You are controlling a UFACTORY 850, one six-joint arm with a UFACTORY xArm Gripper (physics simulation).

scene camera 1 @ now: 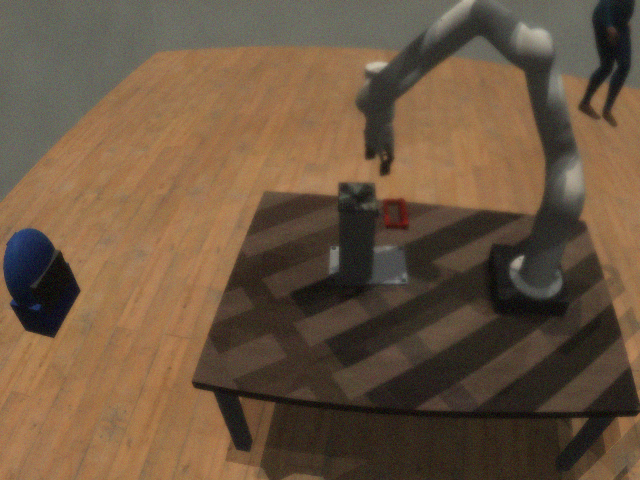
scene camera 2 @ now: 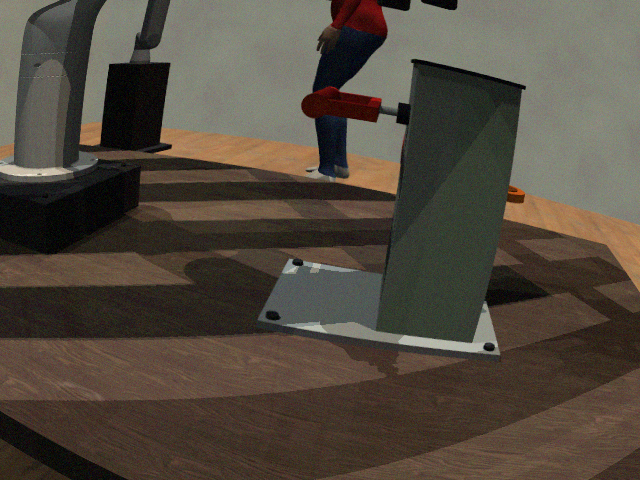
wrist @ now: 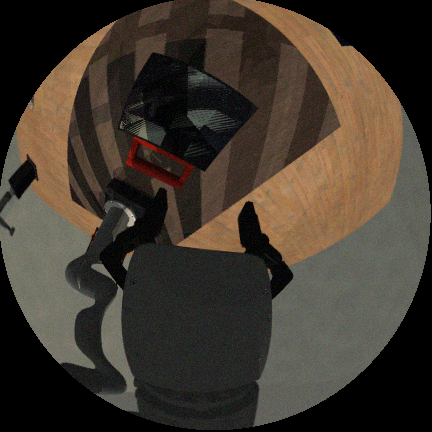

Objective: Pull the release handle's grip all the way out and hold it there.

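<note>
The release handle's red grip [scene camera 1: 397,225] [scene camera 2: 351,107] [wrist: 156,173] is a rectangular frame beside the upper part of an upright grey-green column [scene camera 1: 356,248] [scene camera 2: 449,206] [wrist: 187,107]. In scene camera 2 a short grey rod [scene camera 2: 388,111] joins it to a black collar [scene camera 2: 403,113] on the column. The column stands on a silver base plate [scene camera 1: 390,263] [scene camera 2: 330,294]. My gripper [scene camera 1: 381,166] [wrist: 204,203] is open and empty, higher than the grip and apart from it. In the wrist view the grip lies ahead of the left finger. Two dark tips at scene camera 2's top edge appear to be its fingers.
The striped table [scene camera 1: 439,382] bears my arm's black base [scene camera 1: 532,304] [scene camera 2: 67,206] at the right in scene camera 1. A blue rounded object [scene camera 1: 31,263] is beyond its left side. People [scene camera 1: 612,46] [scene camera 2: 346,67] and a dark pedestal [scene camera 2: 135,105] are in the background.
</note>
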